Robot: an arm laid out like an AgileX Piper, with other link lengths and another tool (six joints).
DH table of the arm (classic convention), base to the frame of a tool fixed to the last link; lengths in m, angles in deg. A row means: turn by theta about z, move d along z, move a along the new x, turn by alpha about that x. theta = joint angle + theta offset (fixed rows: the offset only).
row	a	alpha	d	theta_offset
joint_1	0	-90	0.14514	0
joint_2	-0.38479	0	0	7.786
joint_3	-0.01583	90	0	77.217
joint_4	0	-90	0.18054	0
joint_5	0	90	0	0
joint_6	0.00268	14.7	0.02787	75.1
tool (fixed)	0	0	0.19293	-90
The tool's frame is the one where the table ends.
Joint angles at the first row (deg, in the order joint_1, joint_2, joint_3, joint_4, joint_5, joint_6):
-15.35, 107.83, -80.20, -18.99, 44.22, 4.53
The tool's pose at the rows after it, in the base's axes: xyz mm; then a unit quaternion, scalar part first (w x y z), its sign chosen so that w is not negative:
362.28, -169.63, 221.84, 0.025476, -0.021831, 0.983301, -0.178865
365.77, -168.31, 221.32, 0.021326, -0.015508, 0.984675, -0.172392
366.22, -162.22, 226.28, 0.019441, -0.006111, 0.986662, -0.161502
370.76, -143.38, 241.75, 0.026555, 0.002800, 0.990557, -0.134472
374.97, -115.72, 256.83, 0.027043, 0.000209, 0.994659, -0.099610
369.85, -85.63, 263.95, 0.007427, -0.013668, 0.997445, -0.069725
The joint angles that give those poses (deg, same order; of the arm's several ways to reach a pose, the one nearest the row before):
-15.56, 110.63, -82.77, -18.94, 45.40, 4.86
-15.50, 111.46, -84.68, -18.02, 47.12, 4.86
-15.15, 111.39, -86.69, -16.47, 49.74, 5.02
-13.93, 110.80, -91.48, -12.45, 55.08, 4.57
-11.86, 110.61, -96.97, -8.07, 61.69, 4.17
-9.16, 110.54, -99.94, -5.12, 67.76, 4.38

